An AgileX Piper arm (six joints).
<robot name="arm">
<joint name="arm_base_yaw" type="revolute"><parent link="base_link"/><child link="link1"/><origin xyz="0.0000 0.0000 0.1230"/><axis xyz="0 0 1"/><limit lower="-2.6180" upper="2.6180"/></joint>
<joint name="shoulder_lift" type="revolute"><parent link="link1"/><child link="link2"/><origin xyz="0.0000 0.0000 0.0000" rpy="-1.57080 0.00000 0.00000"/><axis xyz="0 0 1"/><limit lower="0.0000" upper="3.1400"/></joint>
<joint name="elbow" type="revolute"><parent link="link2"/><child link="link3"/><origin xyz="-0.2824 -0.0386 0.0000"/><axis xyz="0 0 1"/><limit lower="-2.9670" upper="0.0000"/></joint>
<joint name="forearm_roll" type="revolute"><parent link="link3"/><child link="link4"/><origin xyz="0.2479 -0.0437 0.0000" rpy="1.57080 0.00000 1.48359"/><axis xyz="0 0 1"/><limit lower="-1.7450" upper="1.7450"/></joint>
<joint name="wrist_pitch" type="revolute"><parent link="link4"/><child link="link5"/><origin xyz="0.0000 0.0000 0.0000" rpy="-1.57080 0.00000 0.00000"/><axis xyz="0 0 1"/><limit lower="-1.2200" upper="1.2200"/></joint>
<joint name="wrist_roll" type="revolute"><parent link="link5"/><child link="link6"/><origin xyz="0.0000 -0.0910 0.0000" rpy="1.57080 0.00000 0.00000"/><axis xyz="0 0 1"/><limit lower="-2.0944" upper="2.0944"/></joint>
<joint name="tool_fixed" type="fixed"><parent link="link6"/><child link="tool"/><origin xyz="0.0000 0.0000 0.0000"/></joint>
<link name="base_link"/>
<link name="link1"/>
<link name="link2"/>
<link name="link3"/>
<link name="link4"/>
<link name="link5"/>
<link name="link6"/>
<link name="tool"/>
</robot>
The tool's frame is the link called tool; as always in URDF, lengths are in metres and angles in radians.
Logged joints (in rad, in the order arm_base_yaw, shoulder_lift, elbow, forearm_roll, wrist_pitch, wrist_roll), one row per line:
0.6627 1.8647 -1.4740 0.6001 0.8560 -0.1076
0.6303 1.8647 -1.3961 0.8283 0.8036 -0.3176
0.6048 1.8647 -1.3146 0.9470 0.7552 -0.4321
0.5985 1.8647 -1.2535 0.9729 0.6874 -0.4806
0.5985 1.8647 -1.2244 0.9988 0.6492 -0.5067
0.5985 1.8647 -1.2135 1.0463 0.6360 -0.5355
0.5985 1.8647 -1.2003 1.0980 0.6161 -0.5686
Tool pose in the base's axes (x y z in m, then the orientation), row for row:
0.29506 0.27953 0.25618 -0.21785 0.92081 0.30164 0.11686
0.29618 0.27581 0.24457 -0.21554 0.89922 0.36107 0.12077
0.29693 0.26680 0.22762 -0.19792 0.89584 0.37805 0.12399
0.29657 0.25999 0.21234 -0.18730 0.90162 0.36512 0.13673
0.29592 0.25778 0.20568 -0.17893 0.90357 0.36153 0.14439
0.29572 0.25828 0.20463 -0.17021 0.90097 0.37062 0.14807
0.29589 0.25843 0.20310 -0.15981 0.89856 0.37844 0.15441
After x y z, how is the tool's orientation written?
As a quaternion, x y z w.
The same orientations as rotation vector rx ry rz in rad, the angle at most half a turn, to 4 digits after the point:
-0.6377 2.6956 0.8830
-0.6296 2.6265 1.0546
-0.5770 2.6118 1.1022
-0.5421 2.6097 1.0568
-0.5157 2.6041 1.0419
-0.4895 2.5912 1.0659
-0.4580 2.5752 1.0846

